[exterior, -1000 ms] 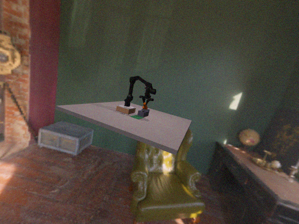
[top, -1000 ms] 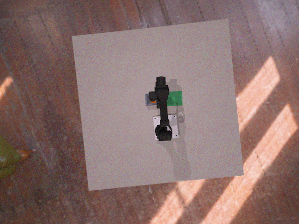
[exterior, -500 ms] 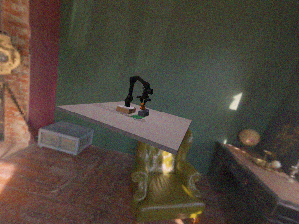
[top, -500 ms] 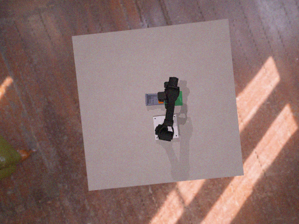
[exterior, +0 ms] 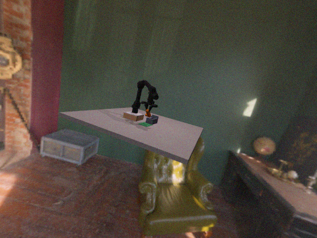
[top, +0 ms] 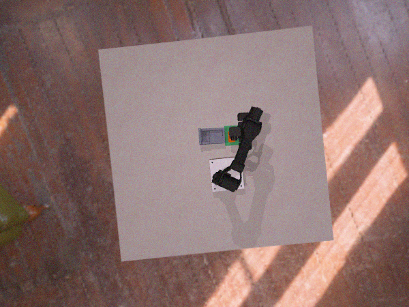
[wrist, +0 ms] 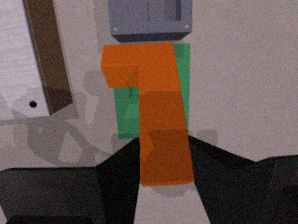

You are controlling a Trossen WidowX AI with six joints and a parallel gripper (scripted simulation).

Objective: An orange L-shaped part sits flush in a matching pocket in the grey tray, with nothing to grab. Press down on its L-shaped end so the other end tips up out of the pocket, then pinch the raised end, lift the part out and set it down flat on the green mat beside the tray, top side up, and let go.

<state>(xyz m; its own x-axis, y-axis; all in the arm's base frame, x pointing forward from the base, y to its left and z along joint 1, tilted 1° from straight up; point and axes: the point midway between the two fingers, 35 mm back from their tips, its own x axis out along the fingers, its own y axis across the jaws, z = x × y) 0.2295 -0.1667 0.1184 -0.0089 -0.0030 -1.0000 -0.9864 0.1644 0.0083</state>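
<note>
My gripper tip is 10 mm to the right of the green mat and 170 mm above it. The rest, counted from my gripper tip: orange part: 10 mm behind, 30 mm to the left, 30 mm below.
</note>
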